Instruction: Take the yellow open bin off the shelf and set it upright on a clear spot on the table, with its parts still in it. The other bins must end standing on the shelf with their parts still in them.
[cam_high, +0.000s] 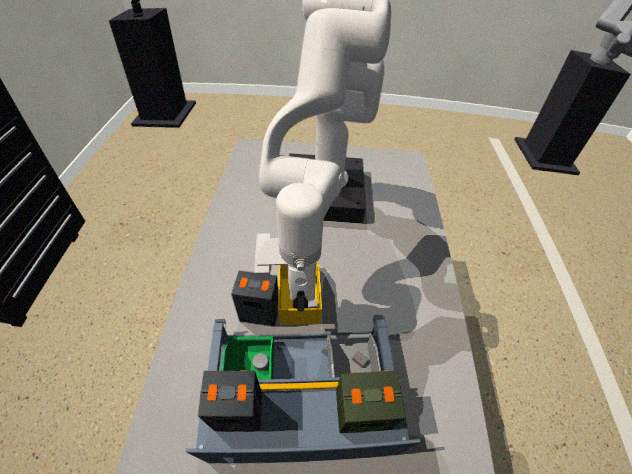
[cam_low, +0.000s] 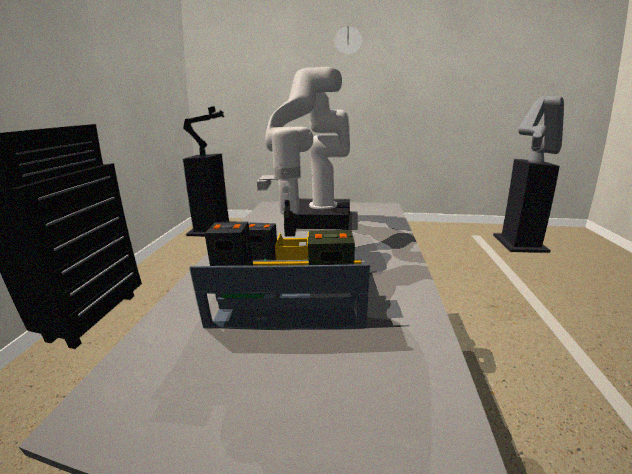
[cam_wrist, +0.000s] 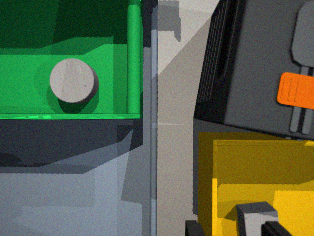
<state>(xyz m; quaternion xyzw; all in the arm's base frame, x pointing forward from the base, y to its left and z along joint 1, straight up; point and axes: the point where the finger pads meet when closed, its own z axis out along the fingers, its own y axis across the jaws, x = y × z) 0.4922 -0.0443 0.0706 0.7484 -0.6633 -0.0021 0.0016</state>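
My hand is 80 mm past the yellow open bin, 10 mm to the left of it and 100 mm above it. Round my hand: grey shelf (160 mm ahead, 20 mm to the left, 70 mm below); yellow bar (180 mm ahead, 20 mm to the left, 30 mm below); grey bin (120 mm ahead, 130 mm to the left, 90 mm below).
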